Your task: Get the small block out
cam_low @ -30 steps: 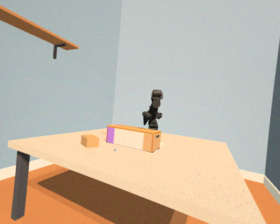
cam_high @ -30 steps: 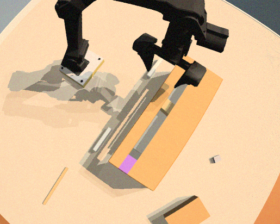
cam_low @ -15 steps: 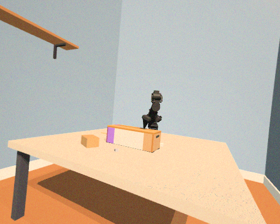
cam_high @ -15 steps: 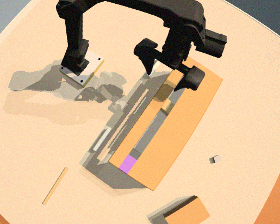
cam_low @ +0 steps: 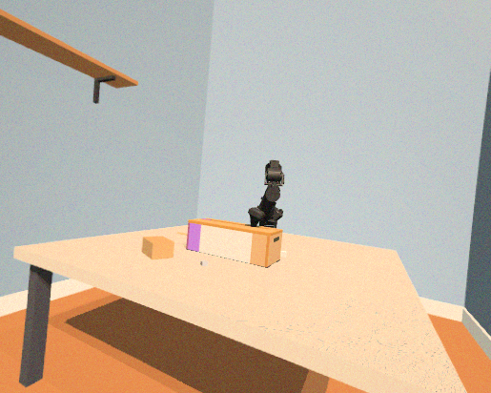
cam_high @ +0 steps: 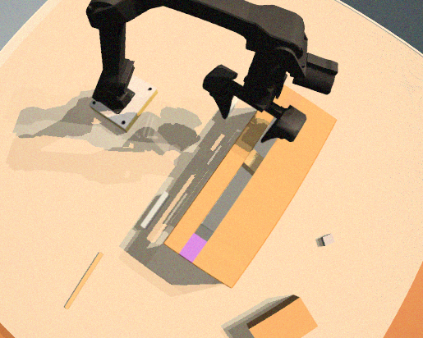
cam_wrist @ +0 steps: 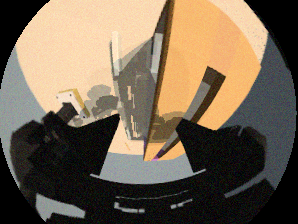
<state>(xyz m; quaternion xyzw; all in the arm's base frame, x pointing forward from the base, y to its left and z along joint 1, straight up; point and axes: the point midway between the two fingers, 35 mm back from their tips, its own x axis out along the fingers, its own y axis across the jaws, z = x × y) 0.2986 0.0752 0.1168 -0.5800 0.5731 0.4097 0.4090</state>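
My gripper tip is 50 mm short of the tan block, 40 mm to the left of it and 20 mm above it. Round my gripper tip: orange box: 290 mm ahead, 280 mm to the right, 80 mm below; thin stick: 110 mm behind, 450 mm to the right, 110 mm below.
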